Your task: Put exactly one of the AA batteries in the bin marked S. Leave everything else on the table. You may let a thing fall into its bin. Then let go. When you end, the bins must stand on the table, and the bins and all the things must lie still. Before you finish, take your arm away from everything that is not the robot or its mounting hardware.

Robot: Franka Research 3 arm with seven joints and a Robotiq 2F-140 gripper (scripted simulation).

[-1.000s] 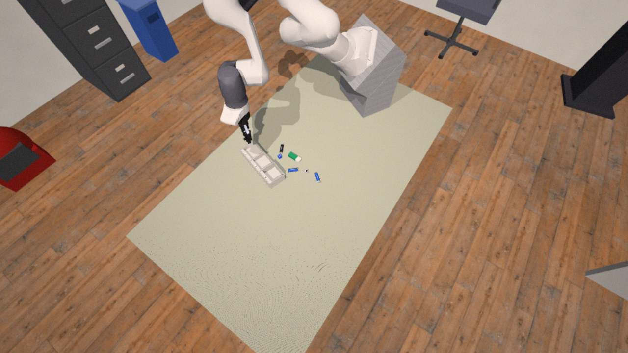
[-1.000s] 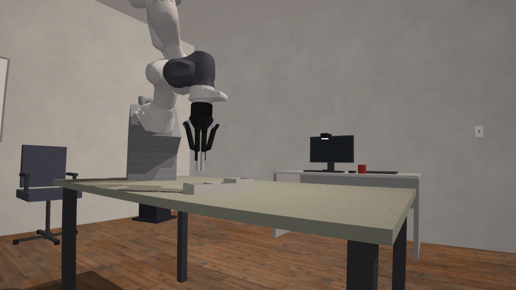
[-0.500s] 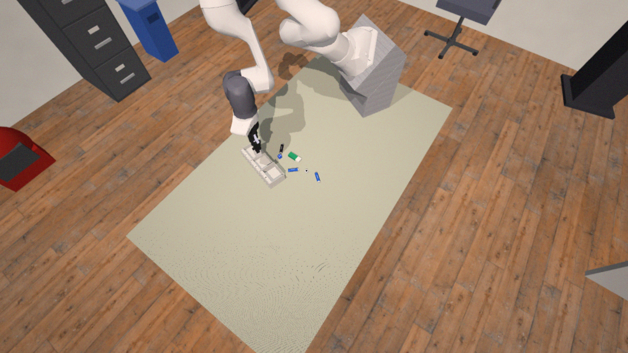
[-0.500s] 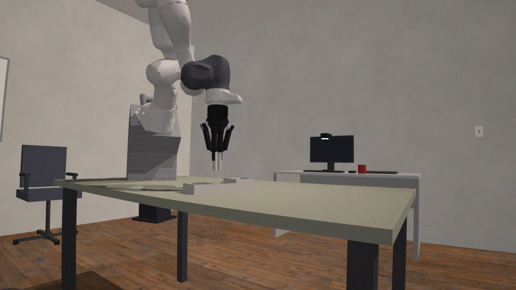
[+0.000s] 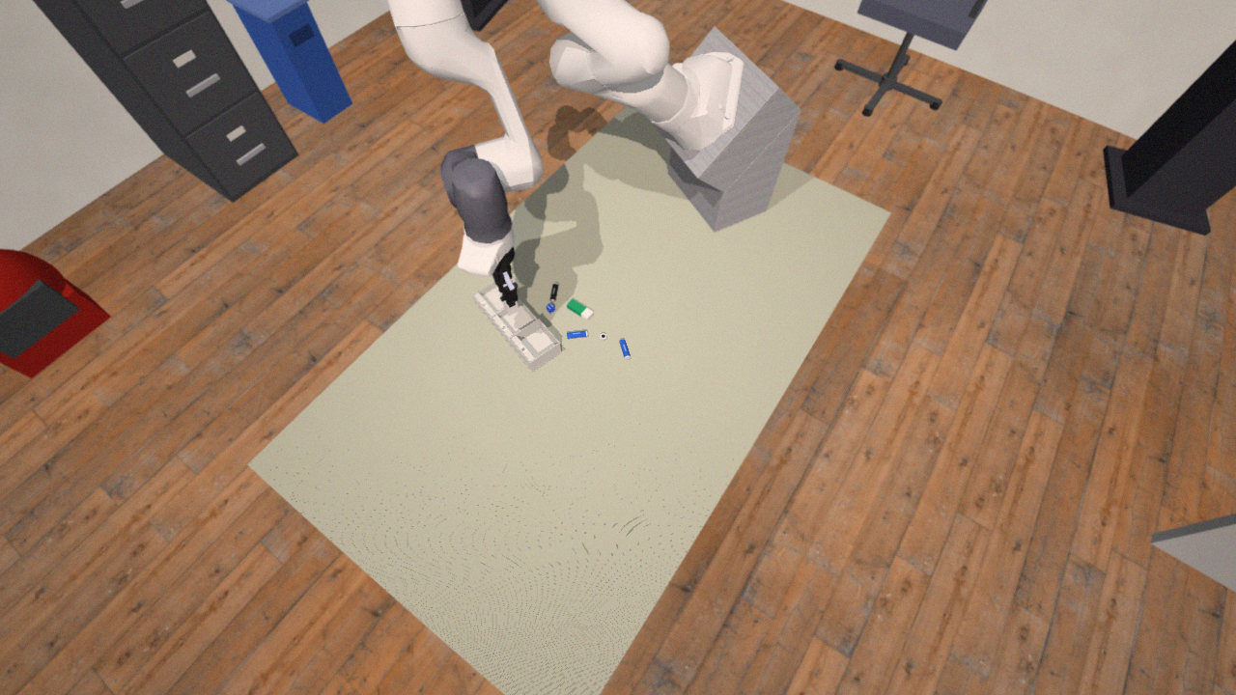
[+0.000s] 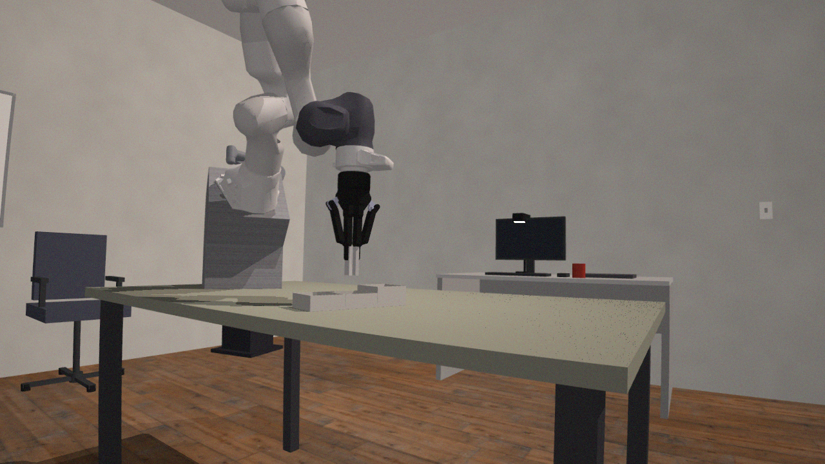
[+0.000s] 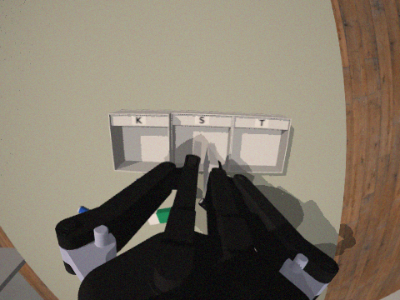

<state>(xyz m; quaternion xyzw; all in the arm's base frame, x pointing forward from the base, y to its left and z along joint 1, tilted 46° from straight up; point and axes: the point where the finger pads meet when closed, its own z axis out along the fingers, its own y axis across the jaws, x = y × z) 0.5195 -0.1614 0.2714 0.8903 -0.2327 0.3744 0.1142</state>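
Now: hand 80 mm above the bin tray. Round my hand: black AA battery 120 mm behind, 50 mm to the left, 100 mm below; white ring 40 mm behind, 210 mm to the left, 100 mm below; blue die 70 mm behind, 60 mm to the left, 100 mm below.
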